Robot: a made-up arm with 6 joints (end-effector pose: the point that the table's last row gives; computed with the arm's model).
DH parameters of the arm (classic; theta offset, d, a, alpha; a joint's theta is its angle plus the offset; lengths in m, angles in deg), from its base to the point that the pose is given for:
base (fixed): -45 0 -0.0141 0
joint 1: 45 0.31 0.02 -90
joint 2: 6.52 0 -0.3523 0
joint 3: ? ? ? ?
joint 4: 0 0.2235 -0.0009 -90
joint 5: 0 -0.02 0.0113 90
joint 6: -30 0.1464 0.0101 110.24
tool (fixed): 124.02 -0.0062 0 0
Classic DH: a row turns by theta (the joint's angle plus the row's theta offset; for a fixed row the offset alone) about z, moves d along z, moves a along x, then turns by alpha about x.
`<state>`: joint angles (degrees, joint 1 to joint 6).
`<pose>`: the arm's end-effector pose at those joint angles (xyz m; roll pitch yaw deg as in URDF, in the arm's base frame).
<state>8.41 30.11 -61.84 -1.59 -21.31 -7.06</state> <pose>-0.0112 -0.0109 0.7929 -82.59 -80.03 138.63</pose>
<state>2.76 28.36 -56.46 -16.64 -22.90 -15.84</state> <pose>-0.0090 -0.0013 0.7740 -58.34 -64.09 93.79</pose>
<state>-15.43 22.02 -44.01 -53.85 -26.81 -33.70</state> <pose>-0.0037 0.0332 0.7157 -71.25 -21.31 53.28</pose>
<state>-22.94 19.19 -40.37 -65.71 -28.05 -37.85</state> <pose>0.0005 0.0455 0.6919 -78.47 -9.13 40.79</pose>
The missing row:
joint 3: 78.48 0 -0.0298 90
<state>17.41 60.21 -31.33 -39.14 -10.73 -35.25</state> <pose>0.2272 0.0680 0.5309 -12.11 2.79 61.83</pose>
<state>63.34 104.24 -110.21 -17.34 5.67 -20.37</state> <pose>0.2475 0.4477 0.7123 6.02 -33.52 90.86</pose>
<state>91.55 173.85 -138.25 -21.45 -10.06 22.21</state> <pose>-0.0166 0.7244 0.1522 56.24 -17.77 95.73</pose>
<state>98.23 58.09 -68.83 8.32 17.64 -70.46</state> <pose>-0.0202 0.2356 0.6946 -12.67 -13.83 136.78</pose>
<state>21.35 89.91 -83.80 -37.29 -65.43 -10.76</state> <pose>0.3114 0.1990 0.7980 -57.30 -42.80 128.73</pose>
